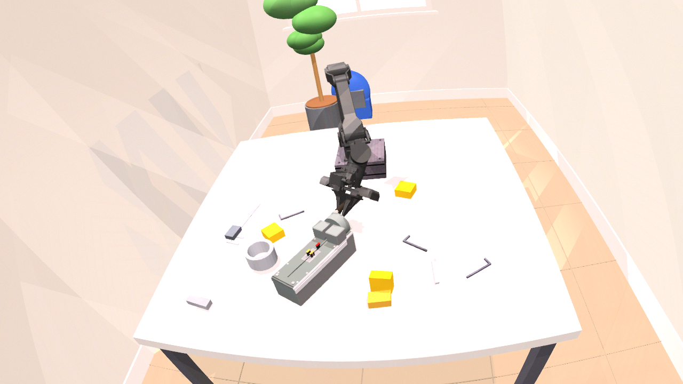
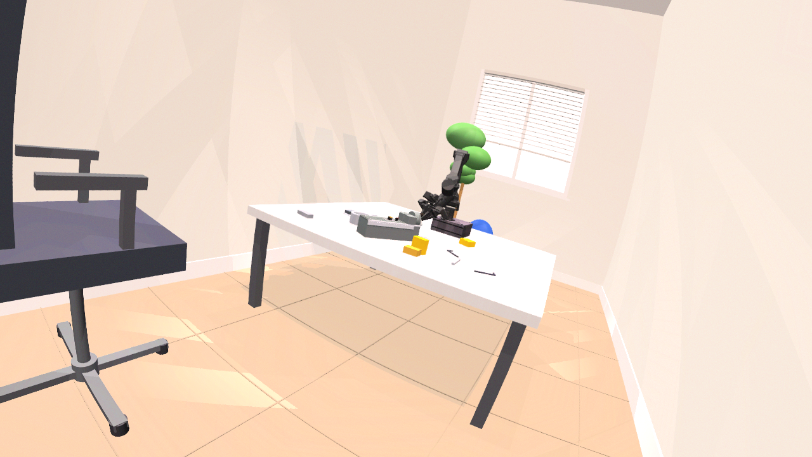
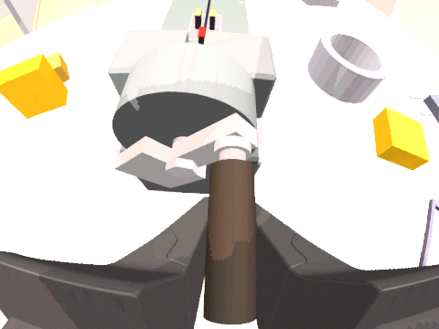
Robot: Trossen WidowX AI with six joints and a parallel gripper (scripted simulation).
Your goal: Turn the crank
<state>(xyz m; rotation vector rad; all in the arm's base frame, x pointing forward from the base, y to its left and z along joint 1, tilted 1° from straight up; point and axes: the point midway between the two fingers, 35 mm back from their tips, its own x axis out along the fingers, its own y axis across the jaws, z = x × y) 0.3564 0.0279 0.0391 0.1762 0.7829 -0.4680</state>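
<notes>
The brown crank handle is 20 mm above my gripper tip, 10 mm to the left of it and 10 mm behind it. Also, from my gripper tip: red pointer 130 mm ahead, 40 mm to the right.
</notes>
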